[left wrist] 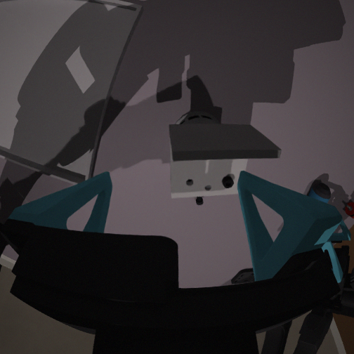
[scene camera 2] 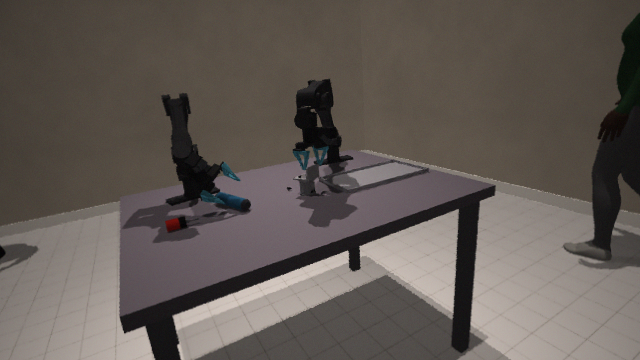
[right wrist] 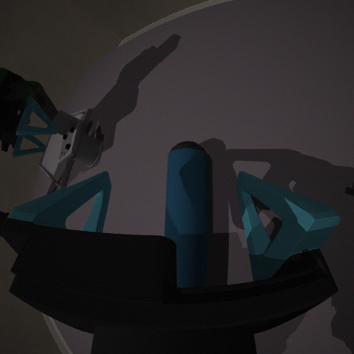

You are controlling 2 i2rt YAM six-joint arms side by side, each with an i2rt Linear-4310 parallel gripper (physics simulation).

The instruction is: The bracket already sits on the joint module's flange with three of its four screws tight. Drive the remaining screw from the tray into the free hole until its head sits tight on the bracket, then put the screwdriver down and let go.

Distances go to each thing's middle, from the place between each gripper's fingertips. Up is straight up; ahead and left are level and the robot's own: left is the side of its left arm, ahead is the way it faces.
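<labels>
There's a blue screwdriver [right wrist: 187, 205] that's 30 cm to the right of my left hand, 11 cm behind it and 7 cm below it. Counted from my left hand too, the grey tray [scene camera 2: 354, 179] is 28 cm to the left, 4 cm ahead and 9 cm below, while the grey joint module [right wrist: 87, 150] is 3 cm to the right and 6 cm below. As for the bracket [left wrist: 205, 153], my left hand is 1 cm above it and 3 cm to the left of it.
From my right hand, the bracket is 280 mm to the left, 40 mm ahead and 10 mm above. The grey tray is 590 mm to the left of my right hand, 80 mm ahead of it and 70 mm below it, and the grey joint module is 280 mm to the left of that same right hand, 40 mm ahead and 40 mm below. With the blue screwdriver, my right hand is 50 mm above it, 70 mm past it and 10 mm to the right of it.
</labels>
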